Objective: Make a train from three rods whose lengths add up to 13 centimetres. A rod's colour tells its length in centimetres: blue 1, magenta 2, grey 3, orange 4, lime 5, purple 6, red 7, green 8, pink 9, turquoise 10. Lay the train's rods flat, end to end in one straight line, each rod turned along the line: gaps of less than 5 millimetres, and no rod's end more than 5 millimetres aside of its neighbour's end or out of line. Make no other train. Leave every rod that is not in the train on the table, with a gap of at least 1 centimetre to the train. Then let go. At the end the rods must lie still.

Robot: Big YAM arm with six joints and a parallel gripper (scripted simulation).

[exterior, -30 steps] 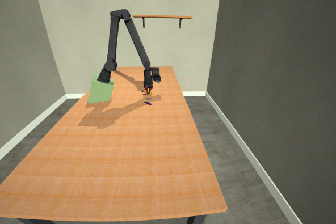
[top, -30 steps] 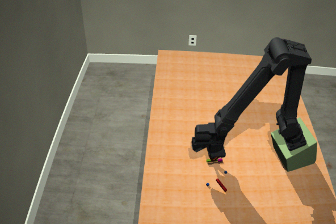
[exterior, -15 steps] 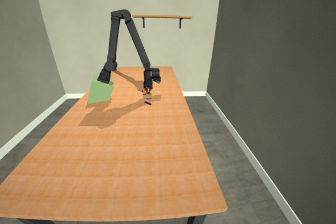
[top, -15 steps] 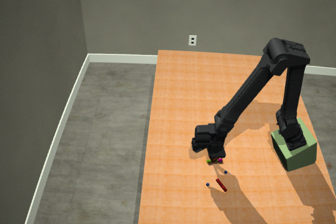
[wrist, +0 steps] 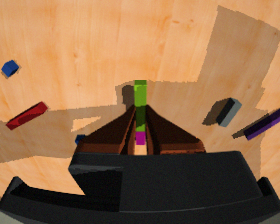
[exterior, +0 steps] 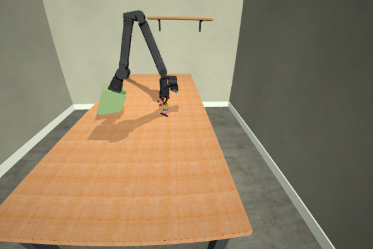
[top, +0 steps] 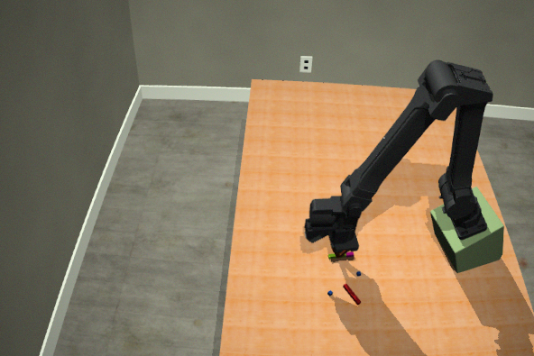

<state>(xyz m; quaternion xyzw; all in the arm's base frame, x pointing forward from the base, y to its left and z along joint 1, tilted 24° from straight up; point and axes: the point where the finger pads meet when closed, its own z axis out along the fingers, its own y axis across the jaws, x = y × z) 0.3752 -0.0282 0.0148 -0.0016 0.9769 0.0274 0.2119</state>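
My gripper is now 1 cm above the lime rod. From my hand the other things lie so: magenta rod 3 cm behind, 1 cm below; red rod 13 cm to the left, 1 cm below, 1 cm behind; grey rod 9 cm to the right, 1 cm below.
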